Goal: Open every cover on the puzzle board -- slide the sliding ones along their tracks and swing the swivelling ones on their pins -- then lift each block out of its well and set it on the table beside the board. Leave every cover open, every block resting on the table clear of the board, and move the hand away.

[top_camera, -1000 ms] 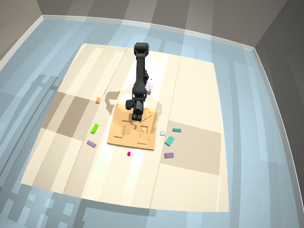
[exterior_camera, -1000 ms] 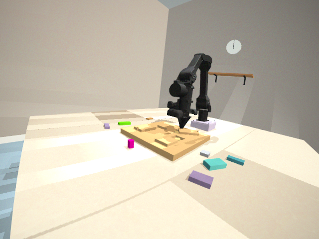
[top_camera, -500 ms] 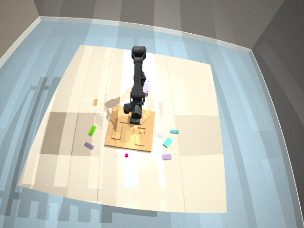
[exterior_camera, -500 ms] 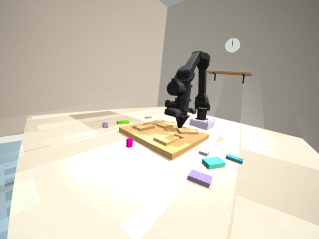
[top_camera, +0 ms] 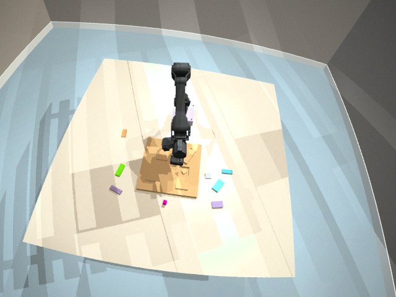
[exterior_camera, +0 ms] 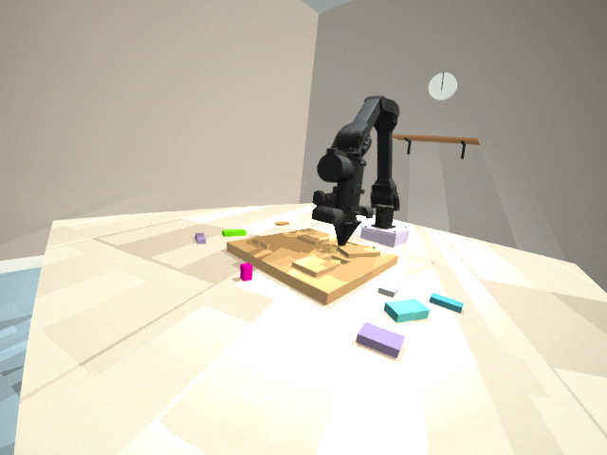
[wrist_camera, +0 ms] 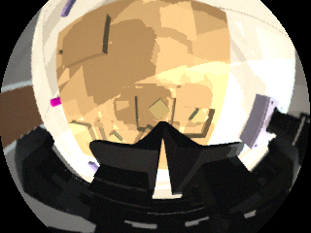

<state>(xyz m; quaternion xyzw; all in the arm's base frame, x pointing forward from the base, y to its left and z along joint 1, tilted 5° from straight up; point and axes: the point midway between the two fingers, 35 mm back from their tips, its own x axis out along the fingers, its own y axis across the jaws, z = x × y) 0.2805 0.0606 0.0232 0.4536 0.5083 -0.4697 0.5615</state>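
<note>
My gripper tip is 6 cm short of the tan puzzle board and 2 cm to the left of it. Also, from my gripper tip: cyan block: 10 cm ahead, 24 cm to the left, 2 cm below; grey cube: 6 cm ahead, 18 cm to the left, 2 cm below; magenta block: 26 cm ahead, 1 cm to the left, 1 cm below.
</note>
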